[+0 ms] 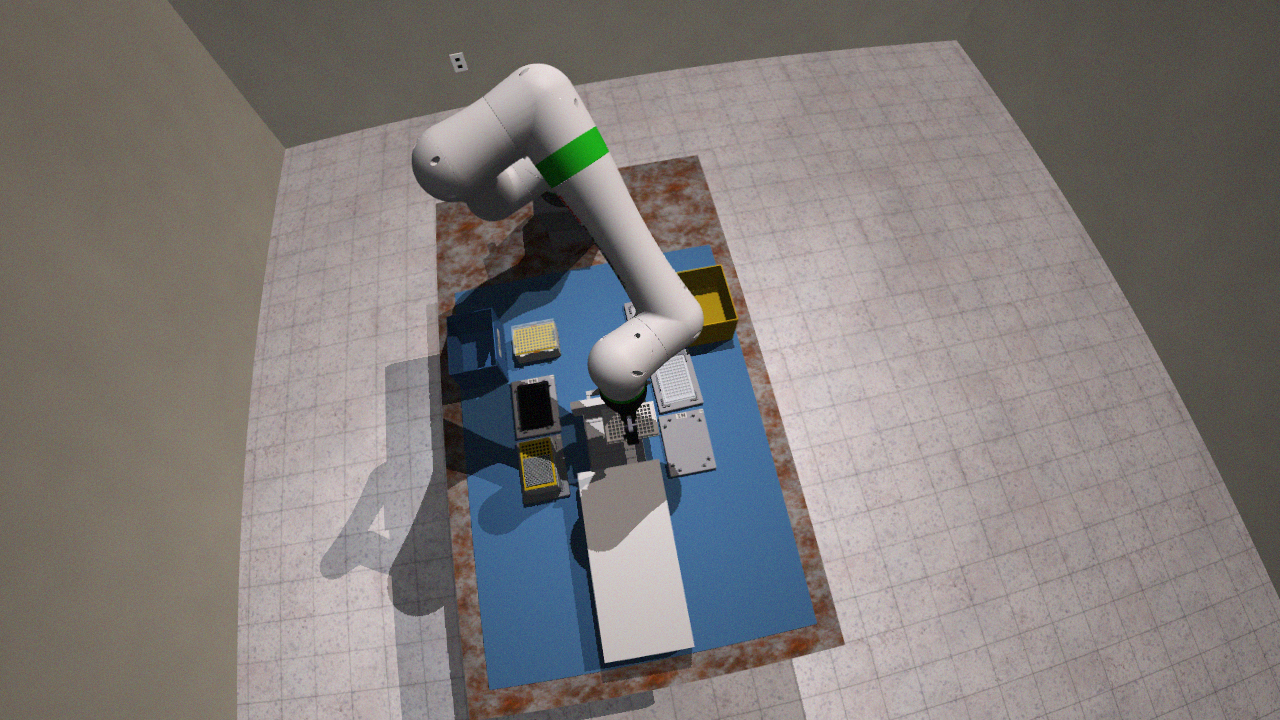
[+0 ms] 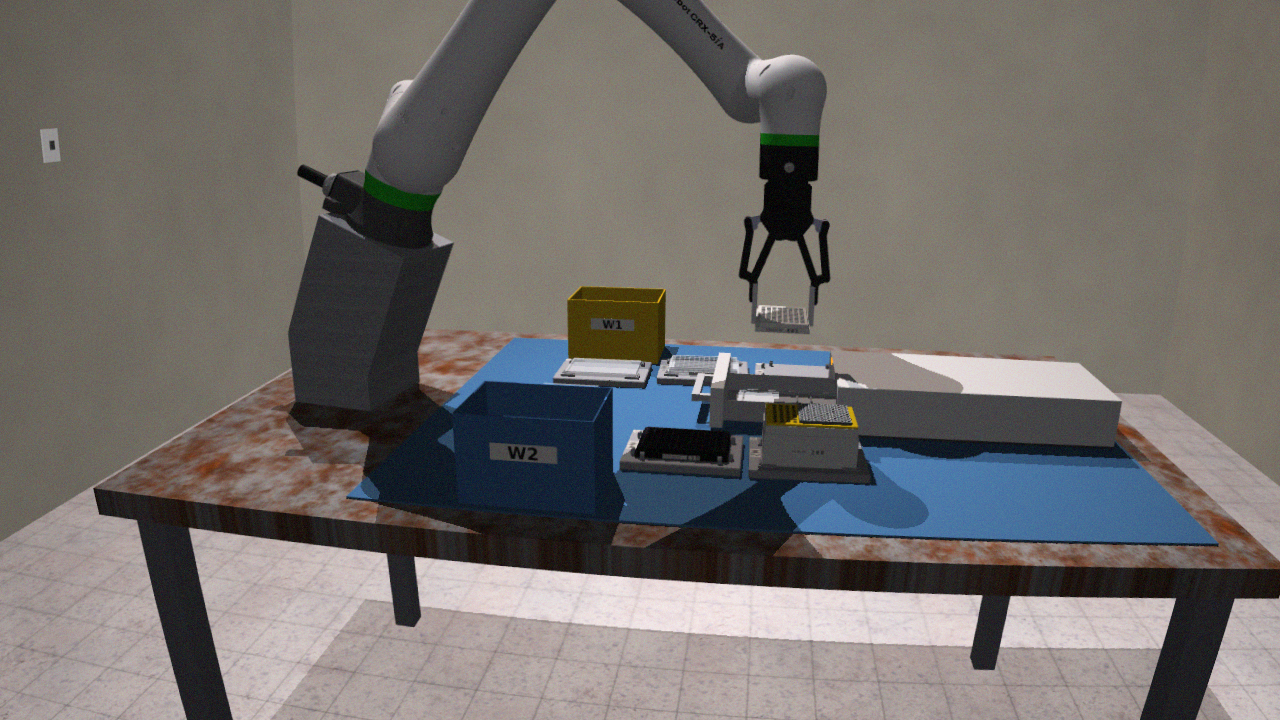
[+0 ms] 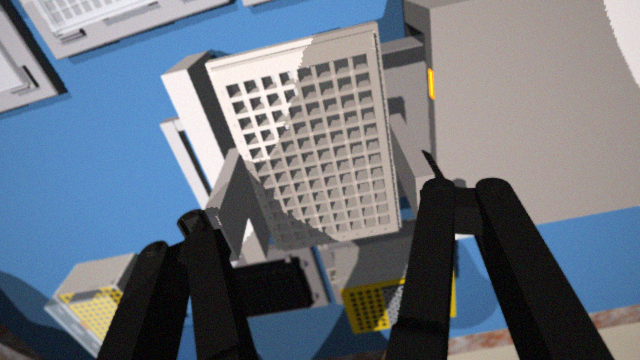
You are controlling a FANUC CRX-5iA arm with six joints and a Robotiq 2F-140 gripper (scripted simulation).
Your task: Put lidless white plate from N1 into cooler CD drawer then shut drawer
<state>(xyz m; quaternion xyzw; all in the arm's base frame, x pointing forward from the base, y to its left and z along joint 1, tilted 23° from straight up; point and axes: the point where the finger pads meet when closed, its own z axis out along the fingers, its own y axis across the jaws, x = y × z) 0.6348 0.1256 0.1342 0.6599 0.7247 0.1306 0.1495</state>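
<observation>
Now: hand 2 cm short of the grey drawer, 5 cm to the left of it and 14 cm above it. Round my hand: cooler CD (16 cm ahead, 3 cm to the right, 13 cm below); then grey nest N1 (3 cm ahead, 14 cm to the left, 16 cm below); then white plate (2 cm below).
</observation>
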